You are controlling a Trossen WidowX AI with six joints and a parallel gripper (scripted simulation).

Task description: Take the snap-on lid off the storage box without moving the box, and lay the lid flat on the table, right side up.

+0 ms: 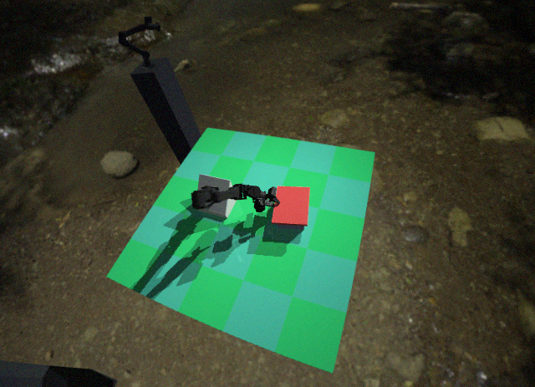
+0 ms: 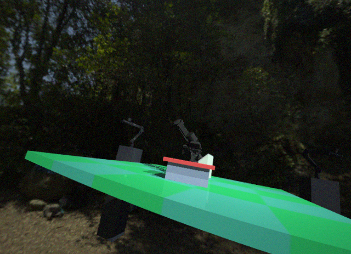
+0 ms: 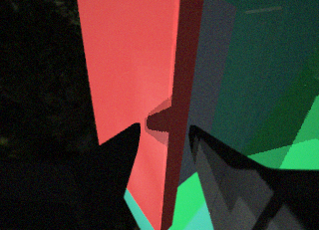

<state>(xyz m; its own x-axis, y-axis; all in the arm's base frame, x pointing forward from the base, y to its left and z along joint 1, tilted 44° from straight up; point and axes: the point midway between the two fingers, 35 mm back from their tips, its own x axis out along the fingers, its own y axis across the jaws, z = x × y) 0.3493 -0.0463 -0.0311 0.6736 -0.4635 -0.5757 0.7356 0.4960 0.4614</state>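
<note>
Right now the red lid is 80 mm ahead of my gripper tip, 10 mm to the left of it and 10 mm above it. Round my gripper tip: storage box 80 mm ahead, 40 mm below, 10 mm to the left.
</note>
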